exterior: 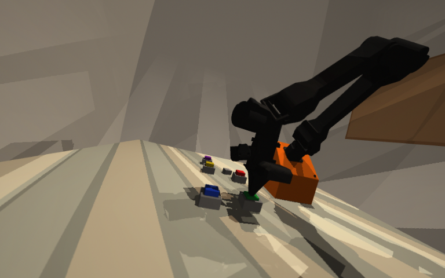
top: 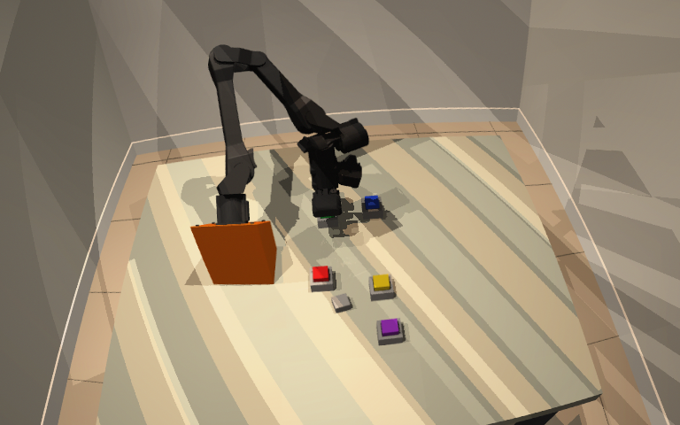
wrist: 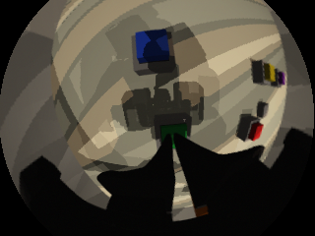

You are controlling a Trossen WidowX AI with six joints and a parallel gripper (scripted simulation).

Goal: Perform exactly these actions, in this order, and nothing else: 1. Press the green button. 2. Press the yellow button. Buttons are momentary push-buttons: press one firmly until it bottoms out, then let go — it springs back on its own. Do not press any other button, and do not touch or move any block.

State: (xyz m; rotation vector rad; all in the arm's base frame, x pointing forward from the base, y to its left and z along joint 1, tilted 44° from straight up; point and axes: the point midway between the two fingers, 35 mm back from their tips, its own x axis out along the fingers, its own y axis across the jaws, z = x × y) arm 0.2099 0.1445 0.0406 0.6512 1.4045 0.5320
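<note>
The green button is 10 mm below my gripper tip. Also, from my gripper tip: red button (190 mm to the right, 30 mm behind); then blue button (110 mm ahead, 10 mm to the left); then yellow button (230 mm to the right, 90 mm ahead).
</note>
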